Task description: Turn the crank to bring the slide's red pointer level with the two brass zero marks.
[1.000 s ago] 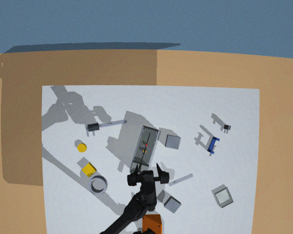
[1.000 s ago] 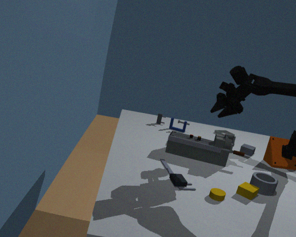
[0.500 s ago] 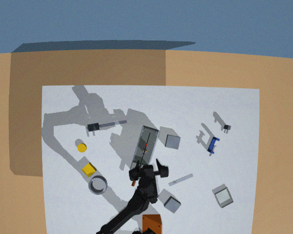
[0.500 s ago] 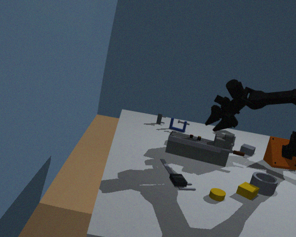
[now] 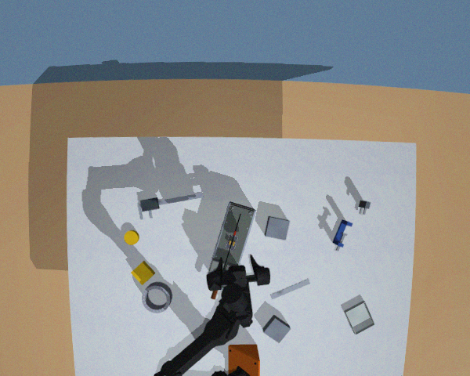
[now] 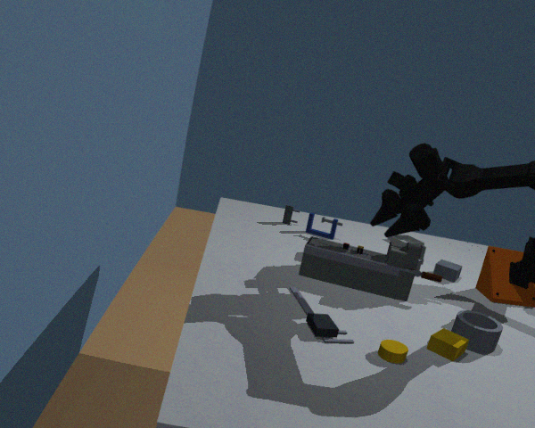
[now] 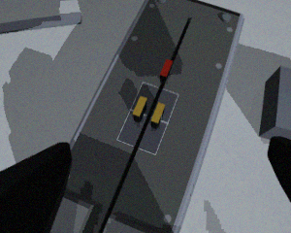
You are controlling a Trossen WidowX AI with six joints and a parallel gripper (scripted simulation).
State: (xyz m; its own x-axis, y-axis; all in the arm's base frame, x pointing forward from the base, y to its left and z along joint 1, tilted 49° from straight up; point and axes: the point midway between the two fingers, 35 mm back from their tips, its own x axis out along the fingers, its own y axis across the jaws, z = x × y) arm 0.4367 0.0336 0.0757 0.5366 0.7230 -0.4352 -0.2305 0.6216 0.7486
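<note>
The brown crank handle is 150 mm behind my gripper tip, 70 mm below it and 50 mm to the left of it. The rest, counted from my gripper tip: flat grey bar 220 mm to the right, 130 mm below, 120 mm behind; red pointer 70 mm ahead, 50 mm below, 10 mm to the left; yellow block 310 mm to the left, 130 mm behind, 120 mm below.
</note>
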